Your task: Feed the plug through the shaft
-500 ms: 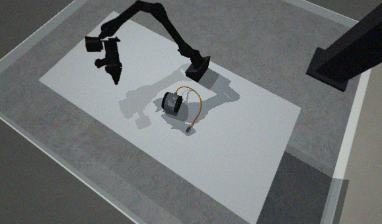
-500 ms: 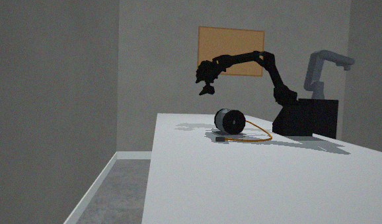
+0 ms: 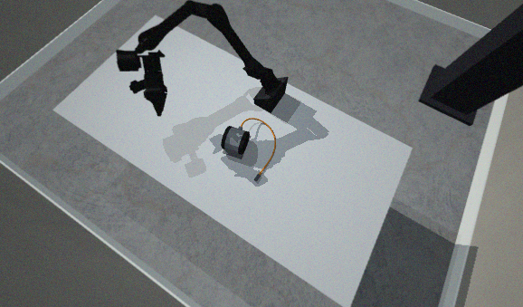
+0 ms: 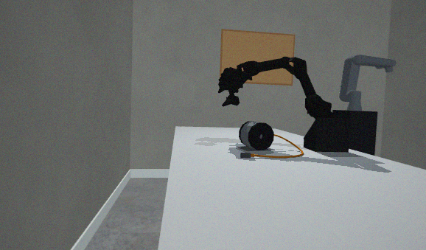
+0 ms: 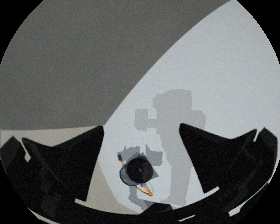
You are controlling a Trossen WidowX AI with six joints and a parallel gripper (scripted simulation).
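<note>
Right now the plug is 44 cm to the left of my hand and 20 cm below it.
</note>
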